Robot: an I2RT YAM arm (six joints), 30 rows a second.
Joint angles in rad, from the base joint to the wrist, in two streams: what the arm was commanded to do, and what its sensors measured. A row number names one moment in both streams.
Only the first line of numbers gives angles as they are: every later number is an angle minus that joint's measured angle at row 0.
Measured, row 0:
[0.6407, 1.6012, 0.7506, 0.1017, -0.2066, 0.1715]
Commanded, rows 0 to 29:
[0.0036, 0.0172, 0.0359, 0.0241, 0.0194, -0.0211]
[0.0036, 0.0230, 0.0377, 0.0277, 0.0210, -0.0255]
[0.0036, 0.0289, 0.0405, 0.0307, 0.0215, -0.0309]
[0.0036, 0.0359, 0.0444, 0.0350, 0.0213, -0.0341]
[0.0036, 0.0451, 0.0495, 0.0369, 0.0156, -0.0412]
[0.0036, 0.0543, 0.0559, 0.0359, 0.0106, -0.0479]
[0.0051, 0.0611, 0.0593, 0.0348, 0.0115, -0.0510]
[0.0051, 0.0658, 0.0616, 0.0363, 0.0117, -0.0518]
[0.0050, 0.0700, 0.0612, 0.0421, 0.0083, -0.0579]
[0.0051, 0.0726, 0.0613, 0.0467, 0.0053, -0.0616]
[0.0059, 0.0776, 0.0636, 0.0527, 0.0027, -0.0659]
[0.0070, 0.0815, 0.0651, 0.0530, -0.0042, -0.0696]
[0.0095, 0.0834, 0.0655, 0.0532, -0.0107, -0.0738]
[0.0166, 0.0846, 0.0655, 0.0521, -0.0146, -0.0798]
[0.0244, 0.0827, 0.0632, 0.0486, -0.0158, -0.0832]
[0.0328, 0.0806, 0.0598, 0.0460, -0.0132, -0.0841]
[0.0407, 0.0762, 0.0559, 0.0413, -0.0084, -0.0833]
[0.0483, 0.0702, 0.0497, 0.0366, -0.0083, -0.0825]
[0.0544, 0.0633, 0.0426, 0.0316, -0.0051, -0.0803]
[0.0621, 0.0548, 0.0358, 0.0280, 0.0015, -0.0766]
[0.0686, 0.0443, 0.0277, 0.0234, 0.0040, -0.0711]
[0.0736, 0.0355, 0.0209, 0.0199, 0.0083, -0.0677]
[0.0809, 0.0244, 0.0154, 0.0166, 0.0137, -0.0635]
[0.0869, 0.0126, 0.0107, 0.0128, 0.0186, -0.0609]
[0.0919, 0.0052, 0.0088, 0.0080, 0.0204, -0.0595]
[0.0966, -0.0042, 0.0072, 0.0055, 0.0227, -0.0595]
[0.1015, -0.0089, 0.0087, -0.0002, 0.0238, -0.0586]
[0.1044, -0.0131, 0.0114, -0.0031, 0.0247, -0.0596]
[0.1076, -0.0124, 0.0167, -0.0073, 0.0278, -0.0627]
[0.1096, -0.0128, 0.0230, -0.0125, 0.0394, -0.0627]
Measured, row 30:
[0.1003, 0.0203, 0.0095, 0.0198, 0.0202, -0.0630]
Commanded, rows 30 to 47:
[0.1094, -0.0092, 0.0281, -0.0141, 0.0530, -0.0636]
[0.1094, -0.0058, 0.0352, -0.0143, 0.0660, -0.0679]
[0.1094, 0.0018, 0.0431, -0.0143, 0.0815, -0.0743]
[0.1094, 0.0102, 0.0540, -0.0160, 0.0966, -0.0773]
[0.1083, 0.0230, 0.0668, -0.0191, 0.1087, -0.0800]
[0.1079, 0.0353, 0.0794, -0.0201, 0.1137, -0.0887]
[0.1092, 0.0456, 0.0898, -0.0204, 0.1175, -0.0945]
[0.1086, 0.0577, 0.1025, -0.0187, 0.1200, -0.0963]
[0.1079, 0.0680, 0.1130, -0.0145, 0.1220, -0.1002]
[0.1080, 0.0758, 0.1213, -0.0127, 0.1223, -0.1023]
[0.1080, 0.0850, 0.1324, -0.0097, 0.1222, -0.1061]
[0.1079, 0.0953, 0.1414, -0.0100, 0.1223, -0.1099]
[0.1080, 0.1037, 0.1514, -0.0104, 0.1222, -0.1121]
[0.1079, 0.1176, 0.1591, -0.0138, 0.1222, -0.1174]
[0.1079, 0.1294, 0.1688, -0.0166, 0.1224, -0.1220]
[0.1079, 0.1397, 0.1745, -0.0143, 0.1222, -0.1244]
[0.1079, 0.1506, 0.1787, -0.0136, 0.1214, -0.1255]
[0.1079, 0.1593, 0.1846, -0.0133, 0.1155, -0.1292]
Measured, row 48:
[0.1068, 0.1461, 0.1571, 0.0038, 0.1103, -0.1068]
